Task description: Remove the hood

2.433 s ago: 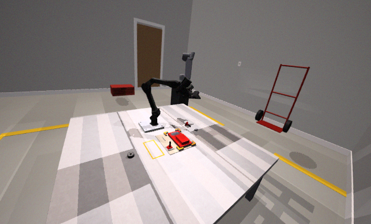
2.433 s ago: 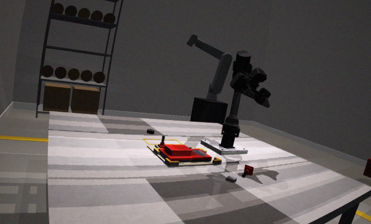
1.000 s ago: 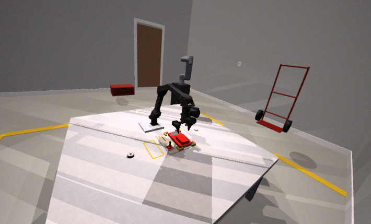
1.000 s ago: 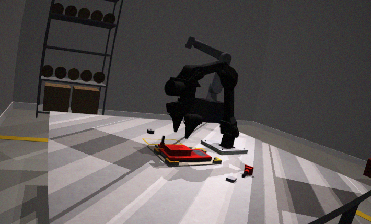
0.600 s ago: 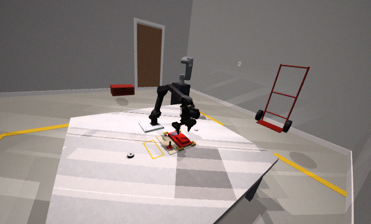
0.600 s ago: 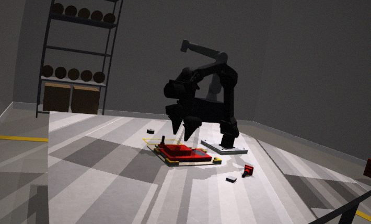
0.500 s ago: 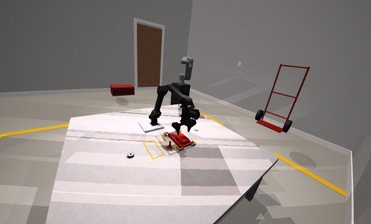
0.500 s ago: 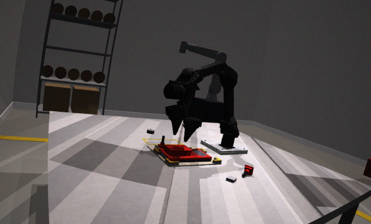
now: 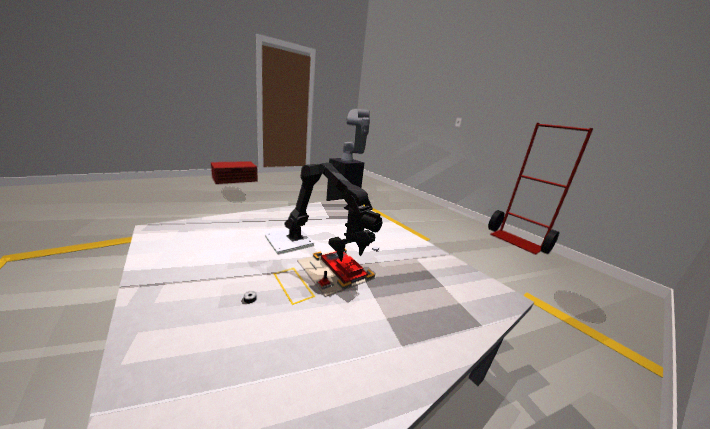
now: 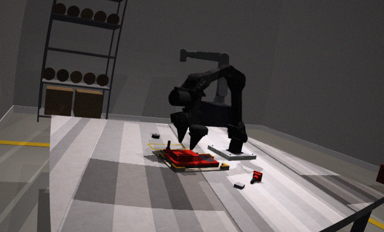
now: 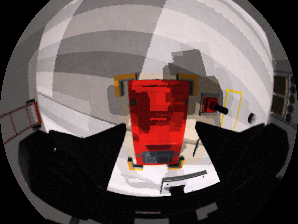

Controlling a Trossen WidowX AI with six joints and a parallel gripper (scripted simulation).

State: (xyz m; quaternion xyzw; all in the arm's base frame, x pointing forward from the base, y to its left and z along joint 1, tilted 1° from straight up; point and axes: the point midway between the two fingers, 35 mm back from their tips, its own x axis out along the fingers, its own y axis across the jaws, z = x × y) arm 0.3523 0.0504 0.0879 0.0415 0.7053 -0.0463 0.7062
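Now: the black upright part 120 mm to the right of my gripper tip and 40 mm below it. Round my gripper tip: toy wheel (370 mm to the right, 80 mm behind, 70 mm below).
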